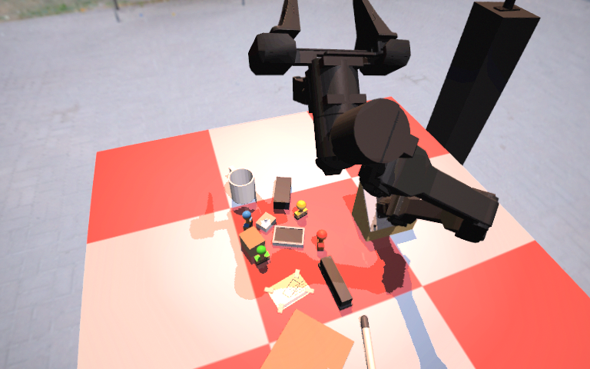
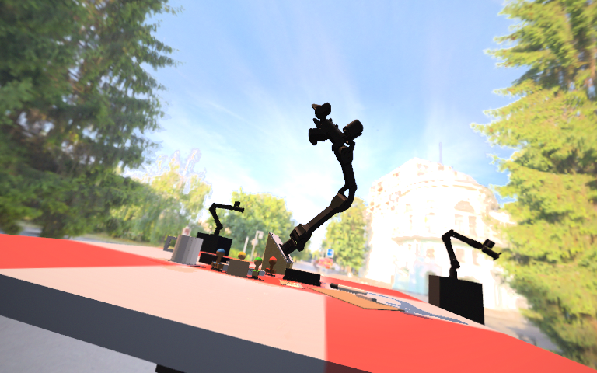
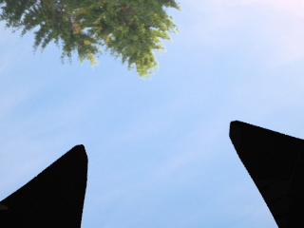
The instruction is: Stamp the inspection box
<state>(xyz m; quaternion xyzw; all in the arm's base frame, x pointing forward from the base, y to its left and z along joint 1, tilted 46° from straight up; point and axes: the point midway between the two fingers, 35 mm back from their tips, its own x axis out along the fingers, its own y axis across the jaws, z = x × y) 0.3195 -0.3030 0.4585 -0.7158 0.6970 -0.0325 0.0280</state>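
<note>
Right now the green-knobbed PASS stamp is 100 mm ahead of my gripper tip, 50 mm to the right of it and 670 mm below it. From my gripper tip the other things lie so: red-knobbed stamp: 70 mm behind, 70 mm to the right, 670 mm below; dark bar: 80 mm behind, 60 mm to the left, 670 mm below; tan block: 120 mm ahead, 110 mm to the right, 670 mm below.
</note>
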